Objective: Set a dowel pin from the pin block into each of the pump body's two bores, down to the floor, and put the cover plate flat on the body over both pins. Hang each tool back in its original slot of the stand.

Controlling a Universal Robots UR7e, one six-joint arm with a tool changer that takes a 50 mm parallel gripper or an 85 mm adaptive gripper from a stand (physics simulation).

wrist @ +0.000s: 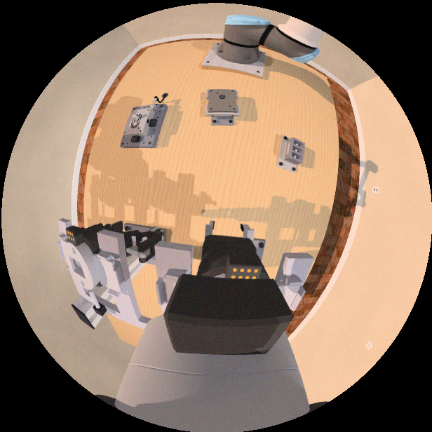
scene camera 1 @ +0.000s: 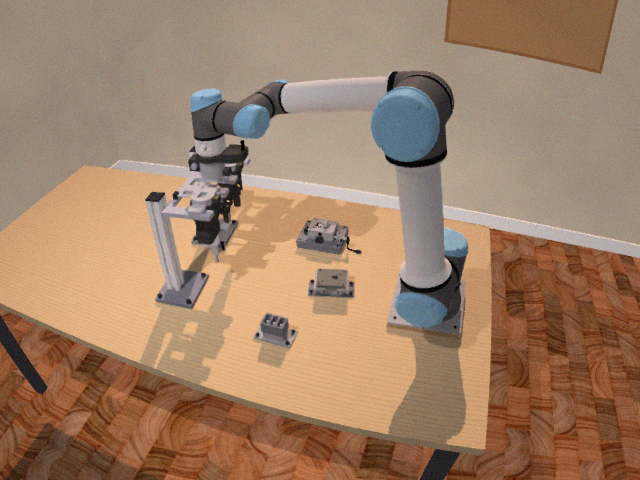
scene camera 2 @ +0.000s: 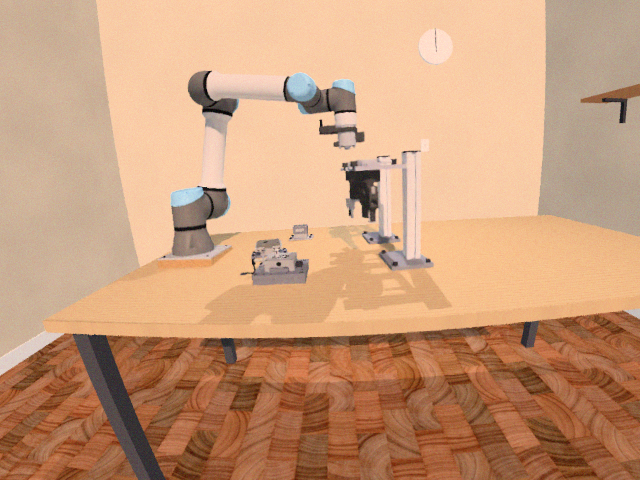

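Seen in the pictures: hand, tool point: (scene camera 2: 347, 146); arm's base, link origin: (scene camera 2: 193, 251).
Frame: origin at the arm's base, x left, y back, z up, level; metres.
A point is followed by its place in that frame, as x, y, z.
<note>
The arm's bare tool flange (scene camera 1: 210, 170) @(0.188, -0.548, 0.352) (scene camera 2: 346, 140) @(0.130, -0.568, 0.343) carries no tool and is above the stand (scene camera 1: 166, 248) @(0.284, -0.664, 0.139) (scene camera 2: 412, 206) @(-0.012, -0.765, 0.137), with a gap below it in scene camera 2. A blocky gripper (wrist: 228, 231) hangs in the slot below the flange, its slim fingers apart and empty. The other gripper (wrist: 150, 245), with black jointed fingers, hangs in the neighbouring slot. The pump body (scene camera 1: 321, 229) @(-0.119, -0.404, 0.031) (scene camera 2: 279, 265) @(-0.175, -0.419, 0.017) (wrist: 137, 121) sits on its grey base; its bores are too small to judge. The cover plate (scene camera 1: 332, 279) @(0.063, -0.278, 0.021) (wrist: 222, 101) lies flat on its holder. The pin block (scene camera 1: 273, 326) @(0.294, -0.325, 0.030) (scene camera 2: 300, 230) @(0.257, -0.340, 0.013) (wrist: 297, 150) stands apart; its pins are unclear.
A small black-knobbed lever (scene camera 1: 354, 251) @(-0.131, -0.295, -0.024) (wrist: 164, 96) sticks out beside the pump body's base. The robot's base plate (scene camera 1: 398, 322) @(0.108, -0.065, -0.008) (wrist: 212, 62) is beyond the cover plate holder. The stand's two posts and forked brackets rise high around the hanging tools.
</note>
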